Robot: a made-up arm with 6 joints.
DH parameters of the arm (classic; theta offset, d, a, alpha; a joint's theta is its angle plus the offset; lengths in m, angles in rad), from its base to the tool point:
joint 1: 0 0.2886 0 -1.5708
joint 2: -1.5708 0 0.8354 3.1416
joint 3: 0 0 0 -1.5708
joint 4: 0 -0.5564 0 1.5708
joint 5: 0 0.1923 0 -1.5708
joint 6: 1.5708 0 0 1.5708
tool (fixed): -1.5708 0 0 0
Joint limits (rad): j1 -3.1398..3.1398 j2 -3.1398..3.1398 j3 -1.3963..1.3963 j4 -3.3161..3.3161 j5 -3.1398..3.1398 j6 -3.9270..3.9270
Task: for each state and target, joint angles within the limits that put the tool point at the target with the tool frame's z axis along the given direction. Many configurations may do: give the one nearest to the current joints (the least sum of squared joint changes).
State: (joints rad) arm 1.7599 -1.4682 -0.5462 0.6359 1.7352 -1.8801
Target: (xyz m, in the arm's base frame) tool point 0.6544 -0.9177 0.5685 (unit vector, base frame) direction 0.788 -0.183 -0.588
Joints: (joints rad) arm 2.0812 -1.8186 0.0617 0.8790 1.6100 -1.1654
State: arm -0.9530 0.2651 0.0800 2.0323 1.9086 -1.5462
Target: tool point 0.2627 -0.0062 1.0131 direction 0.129 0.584 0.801
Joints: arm -0.5747 -0.4289 -0.7274 2.3681 1.8231 -1.1042
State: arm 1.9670 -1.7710 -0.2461 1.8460 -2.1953 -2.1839
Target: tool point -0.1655 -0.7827 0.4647 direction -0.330 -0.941 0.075
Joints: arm 1.3755 -2.0813 -0.7218 1.6254 -2.1497 -1.7312
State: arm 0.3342 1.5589 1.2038 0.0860 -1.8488 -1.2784
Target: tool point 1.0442 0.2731 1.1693 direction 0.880 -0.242 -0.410
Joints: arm 0.4236 0.7616 1.3963 -0.3552 -2.5663 -0.9362
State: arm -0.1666 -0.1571 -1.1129 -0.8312 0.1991 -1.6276
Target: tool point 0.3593 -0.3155 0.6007 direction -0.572 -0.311 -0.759
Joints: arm -0.3832 0.2264 -0.6670 -0.6039 0.7282 -2.0927
